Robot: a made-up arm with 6 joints.
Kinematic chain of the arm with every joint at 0, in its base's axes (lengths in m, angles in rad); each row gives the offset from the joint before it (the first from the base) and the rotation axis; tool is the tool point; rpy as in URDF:
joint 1: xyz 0 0 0.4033 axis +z
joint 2: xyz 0 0 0 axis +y
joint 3: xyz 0.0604 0 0.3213 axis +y
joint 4: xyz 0.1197 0 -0.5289 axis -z
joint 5: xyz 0 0 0 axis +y
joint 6: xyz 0.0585 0 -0.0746 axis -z
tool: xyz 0 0 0 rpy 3.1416 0 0
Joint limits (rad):
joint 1: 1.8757..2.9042
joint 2: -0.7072..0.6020
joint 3: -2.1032..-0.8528
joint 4: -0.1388..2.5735
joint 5: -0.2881..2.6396
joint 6: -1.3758..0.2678
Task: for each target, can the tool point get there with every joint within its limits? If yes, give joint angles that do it. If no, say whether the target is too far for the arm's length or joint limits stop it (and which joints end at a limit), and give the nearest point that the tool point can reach.
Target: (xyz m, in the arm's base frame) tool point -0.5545 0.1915 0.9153
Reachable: yes | joints 2.7626 -0.2444 -1.3931 2.3183 1.0671 -0.3319
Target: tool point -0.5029 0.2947 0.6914
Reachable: yes | joints 2.5446 -0.3271 -0.9570 2.1153 1.1665 0.0930
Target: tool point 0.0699 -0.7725 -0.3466
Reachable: no: too far | nearest point -0.4213 0.0395 0.1102 | short by 1.053 m
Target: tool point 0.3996 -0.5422 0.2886
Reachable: no: joint limits stop it (at a limit: joint 1, joint 2, joint 3) | nearest point -0.3905 0.0559 0.1632 | short by 0.999 m
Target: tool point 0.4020 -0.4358 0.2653
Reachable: no: joint limits stop it (at a limit: joint 1, joint 2, joint 3) | nearest point -0.3859 0.0623 0.1617 | short by 0.938 m
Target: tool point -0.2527 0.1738 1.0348
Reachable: yes | joints 2.3521 -0.5273 -1.6255 0.6479 2.3185 -0.9348
